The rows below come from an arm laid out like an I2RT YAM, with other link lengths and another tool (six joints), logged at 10 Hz.
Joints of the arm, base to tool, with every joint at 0 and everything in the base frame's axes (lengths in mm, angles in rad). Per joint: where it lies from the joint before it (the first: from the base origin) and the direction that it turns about. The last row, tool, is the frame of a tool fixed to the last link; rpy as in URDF.
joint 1: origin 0 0 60.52 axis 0 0 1
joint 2: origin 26.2 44.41 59.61 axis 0 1 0
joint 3: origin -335.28 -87.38 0 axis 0 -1 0
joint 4: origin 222.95 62.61 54.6 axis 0 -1 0
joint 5: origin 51.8 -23.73 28.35 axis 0 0 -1
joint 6: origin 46.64 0 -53.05 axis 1 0 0
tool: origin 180 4 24 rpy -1.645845 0.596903 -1.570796
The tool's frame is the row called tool.
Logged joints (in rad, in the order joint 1, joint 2, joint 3, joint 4, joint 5, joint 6), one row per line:
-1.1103 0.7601 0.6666 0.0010 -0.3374 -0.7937
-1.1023 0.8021 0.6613 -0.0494 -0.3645 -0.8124
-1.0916 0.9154 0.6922 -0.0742 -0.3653 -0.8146
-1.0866 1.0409 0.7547 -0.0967 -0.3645 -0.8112
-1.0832 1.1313 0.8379 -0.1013 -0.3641 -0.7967
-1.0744 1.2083 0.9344 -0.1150 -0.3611 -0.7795
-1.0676 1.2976 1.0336 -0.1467 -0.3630 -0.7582
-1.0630 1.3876 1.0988 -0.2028 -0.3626 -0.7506
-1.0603 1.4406 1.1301 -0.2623 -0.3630 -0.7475
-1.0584 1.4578 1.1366 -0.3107 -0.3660 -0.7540
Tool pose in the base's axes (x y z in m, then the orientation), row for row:
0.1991 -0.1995 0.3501 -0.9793 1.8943 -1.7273
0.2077 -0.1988 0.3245 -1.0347 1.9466 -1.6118
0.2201 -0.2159 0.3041 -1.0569 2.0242 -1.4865
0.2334 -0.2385 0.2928 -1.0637 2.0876 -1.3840
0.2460 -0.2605 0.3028 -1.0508 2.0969 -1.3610
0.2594 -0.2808 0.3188 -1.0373 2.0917 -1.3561
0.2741 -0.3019 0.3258 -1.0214 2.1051 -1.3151
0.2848 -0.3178 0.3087 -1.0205 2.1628 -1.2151
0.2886 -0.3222 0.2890 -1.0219 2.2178 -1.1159
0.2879 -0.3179 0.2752 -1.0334 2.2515 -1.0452
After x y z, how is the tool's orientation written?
As a rotation vector, in radians.
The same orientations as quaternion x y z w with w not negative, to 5 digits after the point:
-0.34983 0.67670 -0.61704 0.19736
-0.37093 0.69783 -0.57781 0.20391
-0.37950 0.72682 -0.53375 0.20693
-0.38229 0.75027 -0.49740 0.20865
-0.37859 0.75548 -0.49035 0.21328
-0.37485 0.75589 -0.49006 0.21899
-0.37063 0.76386 -0.47720 0.22677
-0.37045 0.78512 -0.44110 0.22756
-0.37074 0.80461 -0.40484 0.22642
-0.37453 0.81600 -0.37880 0.22447

